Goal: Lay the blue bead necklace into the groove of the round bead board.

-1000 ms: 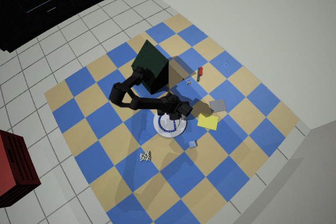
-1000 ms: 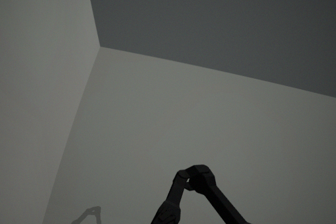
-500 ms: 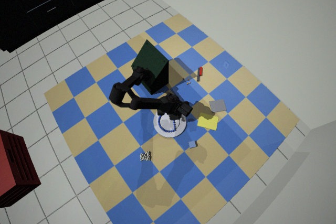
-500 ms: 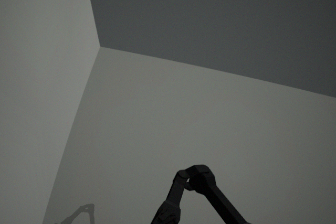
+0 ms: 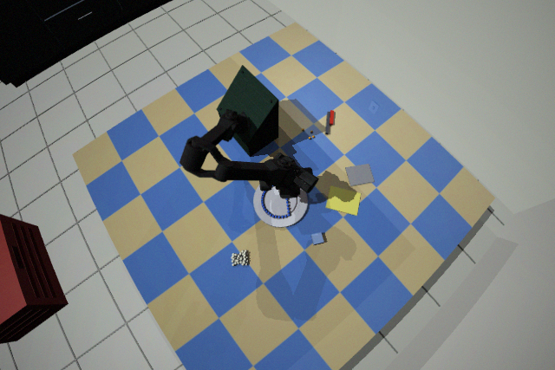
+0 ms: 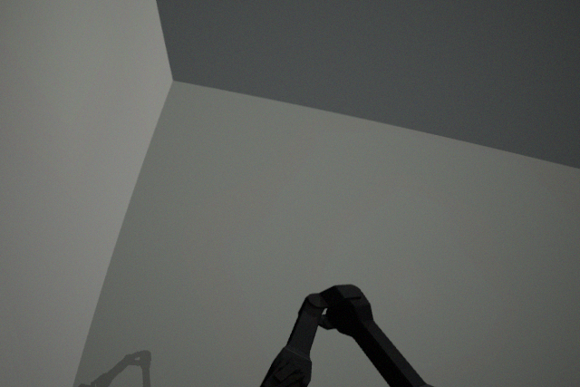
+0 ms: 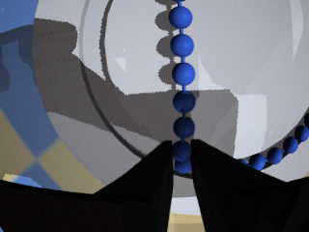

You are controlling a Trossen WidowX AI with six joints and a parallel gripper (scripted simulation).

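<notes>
My gripper tip is 3 cm short of the round white bead board, 4 cm to the left of it and 1 cm above it. Round my gripper tip: small blue cube 22 cm ahead, 1 cm to the right, 1 cm below; then grey square 11 cm ahead, 28 cm to the left, 1 cm below; then yellow pad 16 cm ahead, 16 cm to the left, 1 cm below.
</notes>
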